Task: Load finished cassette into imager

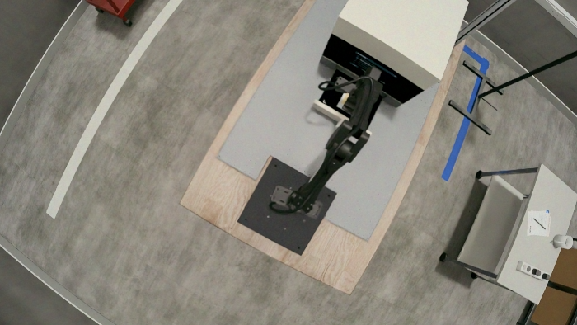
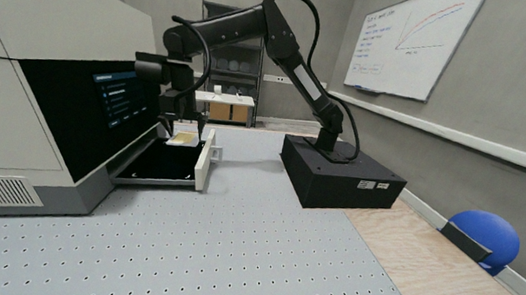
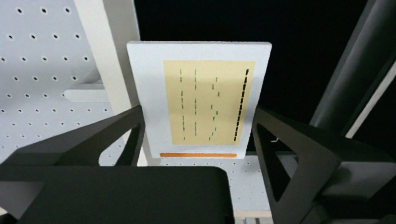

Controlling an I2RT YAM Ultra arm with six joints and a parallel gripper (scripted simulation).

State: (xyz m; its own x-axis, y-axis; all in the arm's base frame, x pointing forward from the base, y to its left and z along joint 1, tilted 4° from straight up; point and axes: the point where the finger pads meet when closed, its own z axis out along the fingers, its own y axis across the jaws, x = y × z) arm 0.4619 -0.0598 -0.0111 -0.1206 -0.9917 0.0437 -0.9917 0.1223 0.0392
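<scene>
The drawer lies 5 cm ahead of my hand and 6 cm below it. From my hand the other things lie so: finished cassette: right at my hand.
</scene>
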